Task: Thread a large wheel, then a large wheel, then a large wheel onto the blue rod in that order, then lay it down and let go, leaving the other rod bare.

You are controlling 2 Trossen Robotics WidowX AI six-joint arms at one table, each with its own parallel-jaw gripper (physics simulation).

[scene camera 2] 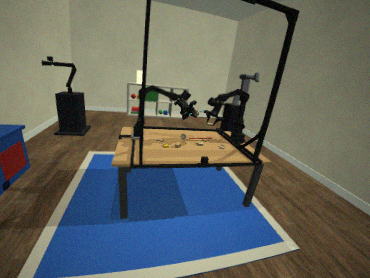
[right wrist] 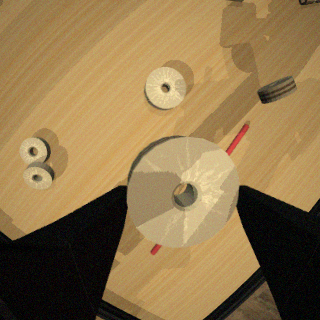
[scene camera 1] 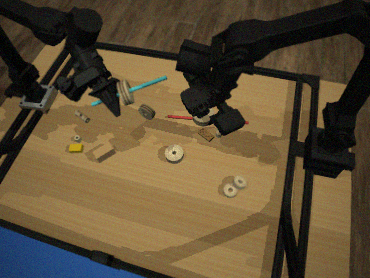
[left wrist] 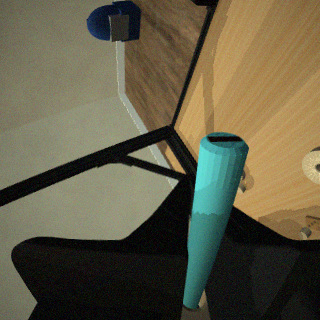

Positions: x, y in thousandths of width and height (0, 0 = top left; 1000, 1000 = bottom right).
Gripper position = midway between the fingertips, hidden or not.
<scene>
My left gripper (scene camera 1: 320, 419) grips a blue rod (left wrist: 692, 492). Also in view: my right gripper (scene camera 1: 550, 412).
My left gripper shows as well in the left wrist view (left wrist: 586, 583). My right gripper shows as well in the right wrist view (right wrist: 567, 605). The right wrist view does not show the blue rod: it is out of frame.
</scene>
